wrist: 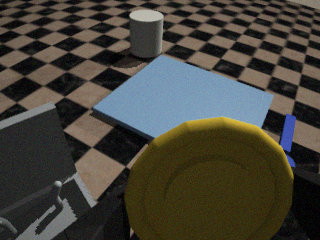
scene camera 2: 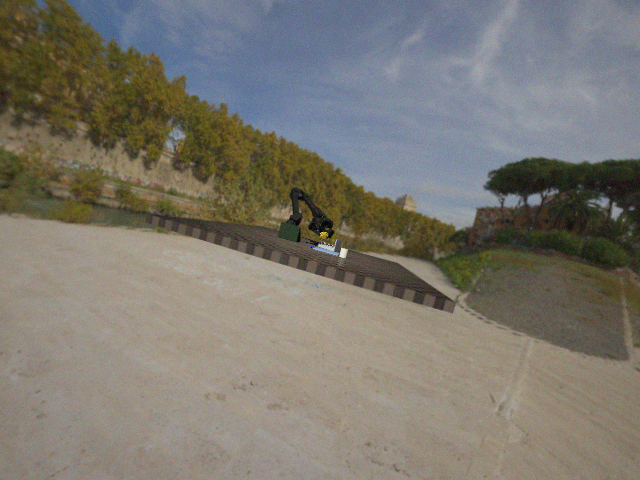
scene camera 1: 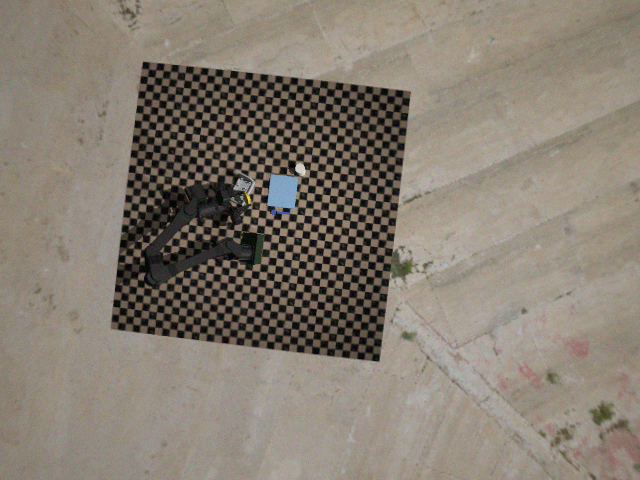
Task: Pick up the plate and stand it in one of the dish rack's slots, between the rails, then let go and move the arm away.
Scene:
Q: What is my gripper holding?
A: A yellow plate.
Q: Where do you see a yellow plate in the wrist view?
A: At 218, 171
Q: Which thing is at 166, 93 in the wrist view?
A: A light blue mat.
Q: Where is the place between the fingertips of my gripper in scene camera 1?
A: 248, 198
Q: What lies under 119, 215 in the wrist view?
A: My gripper.

